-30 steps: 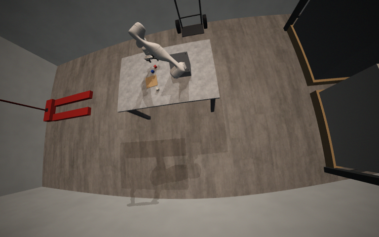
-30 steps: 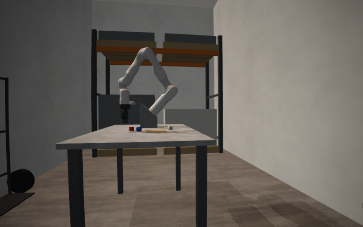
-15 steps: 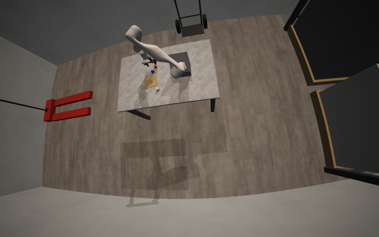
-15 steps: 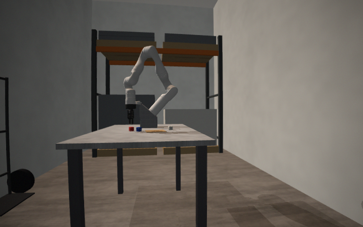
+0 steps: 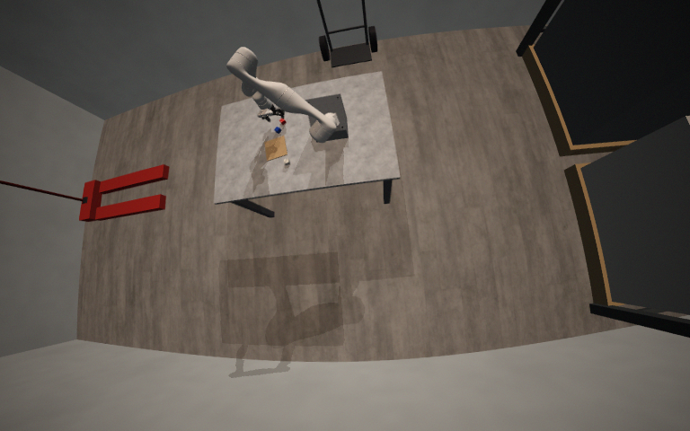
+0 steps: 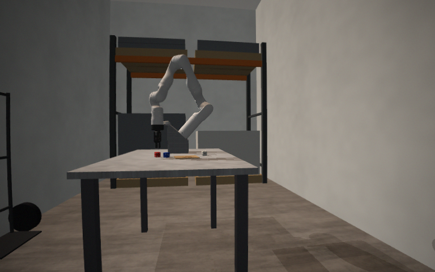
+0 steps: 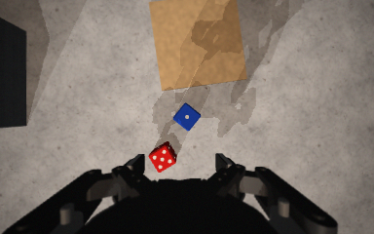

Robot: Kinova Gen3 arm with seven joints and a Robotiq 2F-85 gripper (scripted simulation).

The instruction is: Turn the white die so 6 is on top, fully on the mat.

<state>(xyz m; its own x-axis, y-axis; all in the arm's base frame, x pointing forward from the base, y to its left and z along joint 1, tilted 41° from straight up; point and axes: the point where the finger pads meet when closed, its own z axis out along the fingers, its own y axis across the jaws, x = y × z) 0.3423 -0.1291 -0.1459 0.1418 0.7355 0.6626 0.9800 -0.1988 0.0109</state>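
The red die is 30 mm behind my hand and 40 mm below it. Round my hand: tan mat (50 mm ahead, 170 mm to the left, 60 mm below); blue die (20 mm ahead, 50 mm to the left, 40 mm below); white die (10 mm behind, 300 mm to the left, 40 mm below).
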